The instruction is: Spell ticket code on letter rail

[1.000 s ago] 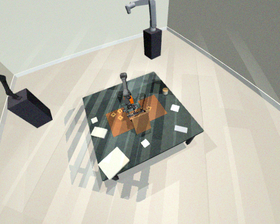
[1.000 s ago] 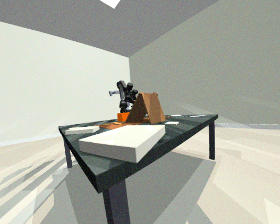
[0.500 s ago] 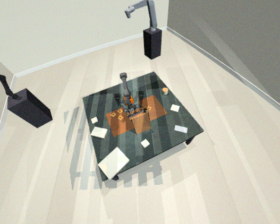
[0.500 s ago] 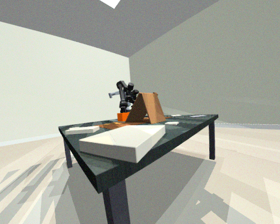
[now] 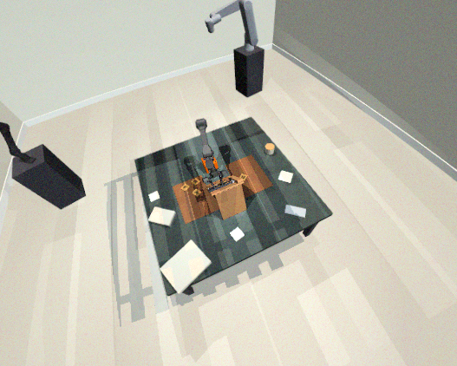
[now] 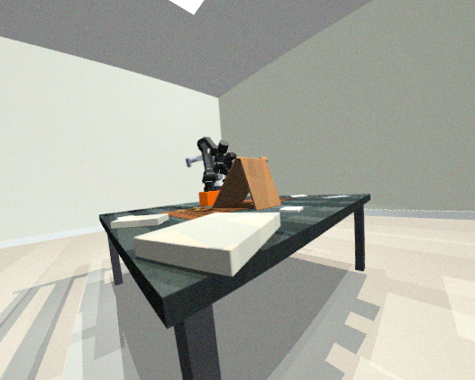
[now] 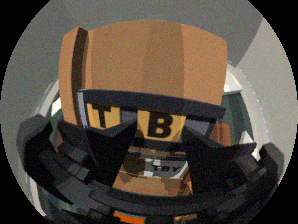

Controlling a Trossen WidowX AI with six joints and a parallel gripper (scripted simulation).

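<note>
My gripper tip is now 7 cm past the white ticket, 2 cm to the left of it and 7 cm above it. Round my gripper tip: yellow letter tile 6 cm behind, 26 cm to the left, 16 cm below; then flat white slab 14 cm behind, 47 cm to the right, 16 cm below; then mat 13 cm behind, 7 cm to the left, 17 cm below.
</note>
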